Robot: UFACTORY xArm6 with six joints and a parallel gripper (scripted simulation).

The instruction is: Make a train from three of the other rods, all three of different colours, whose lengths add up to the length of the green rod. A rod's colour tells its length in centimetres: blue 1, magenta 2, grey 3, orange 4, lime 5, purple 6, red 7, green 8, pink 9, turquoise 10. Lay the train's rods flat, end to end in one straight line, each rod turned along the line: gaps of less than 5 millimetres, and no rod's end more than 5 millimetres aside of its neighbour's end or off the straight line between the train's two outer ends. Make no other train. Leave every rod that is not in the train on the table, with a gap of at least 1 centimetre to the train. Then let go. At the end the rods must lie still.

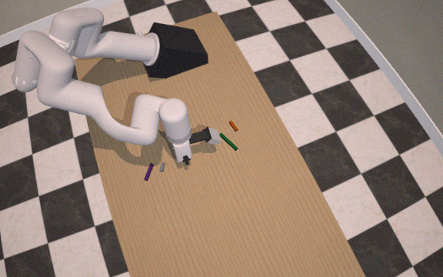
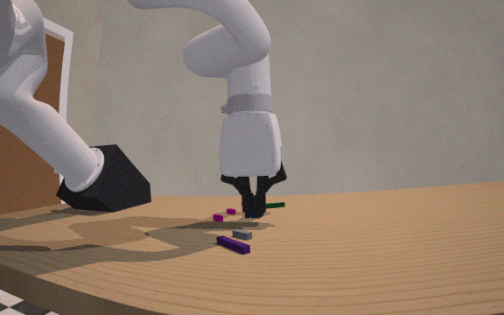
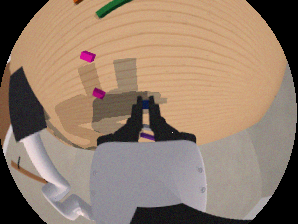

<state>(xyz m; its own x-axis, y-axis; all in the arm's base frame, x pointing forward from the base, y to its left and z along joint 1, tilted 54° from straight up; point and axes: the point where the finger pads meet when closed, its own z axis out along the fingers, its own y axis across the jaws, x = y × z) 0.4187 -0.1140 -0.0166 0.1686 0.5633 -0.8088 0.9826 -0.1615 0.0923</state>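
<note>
Now: hand 80 mm to the left of the grey rod, 30 mm above it and 10 mm past it. Round my hand: purple rod (130 mm to the right, 30 mm below, 10 mm behind); then blue rod (20 mm below); then green rod (160 mm to the left, 30 mm below, 10 mm ahead).
</note>
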